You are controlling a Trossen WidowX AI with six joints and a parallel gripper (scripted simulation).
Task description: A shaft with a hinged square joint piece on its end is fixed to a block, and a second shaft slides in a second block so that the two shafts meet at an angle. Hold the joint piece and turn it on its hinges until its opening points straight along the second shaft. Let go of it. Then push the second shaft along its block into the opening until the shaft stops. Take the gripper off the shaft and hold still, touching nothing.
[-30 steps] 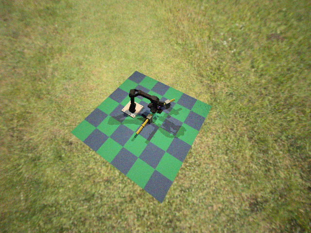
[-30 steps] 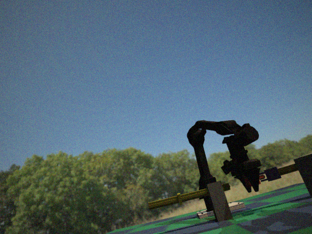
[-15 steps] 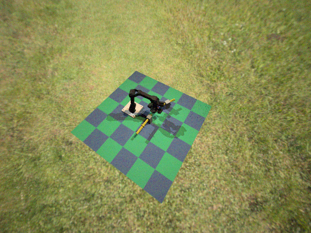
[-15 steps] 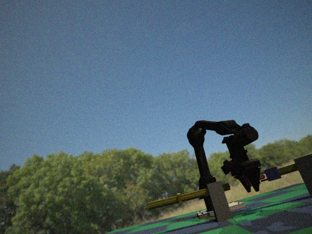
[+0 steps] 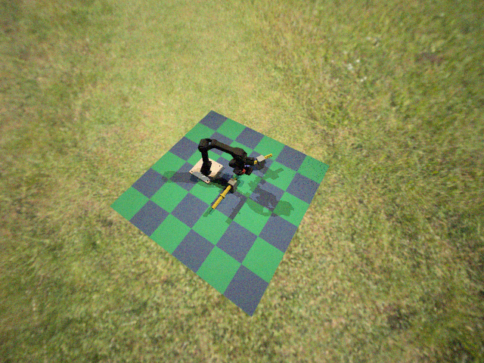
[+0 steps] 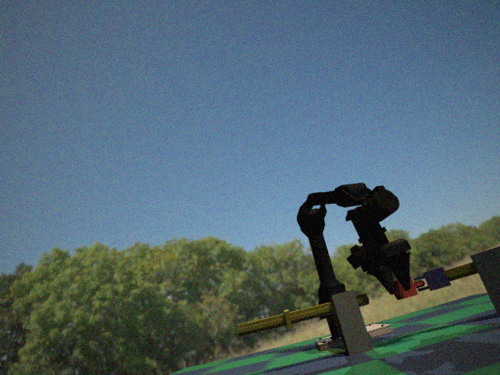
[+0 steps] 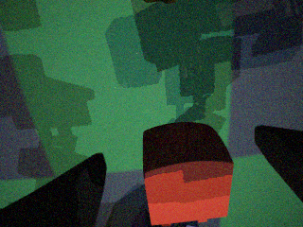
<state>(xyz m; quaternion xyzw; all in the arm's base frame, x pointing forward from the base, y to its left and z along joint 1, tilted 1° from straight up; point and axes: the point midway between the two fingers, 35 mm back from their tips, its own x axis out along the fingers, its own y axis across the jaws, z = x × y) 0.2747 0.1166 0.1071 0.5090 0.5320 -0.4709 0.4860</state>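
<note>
Right now my gripper tip is 20 mm to the right of the red square joint piece and 10 mm below it.
</note>
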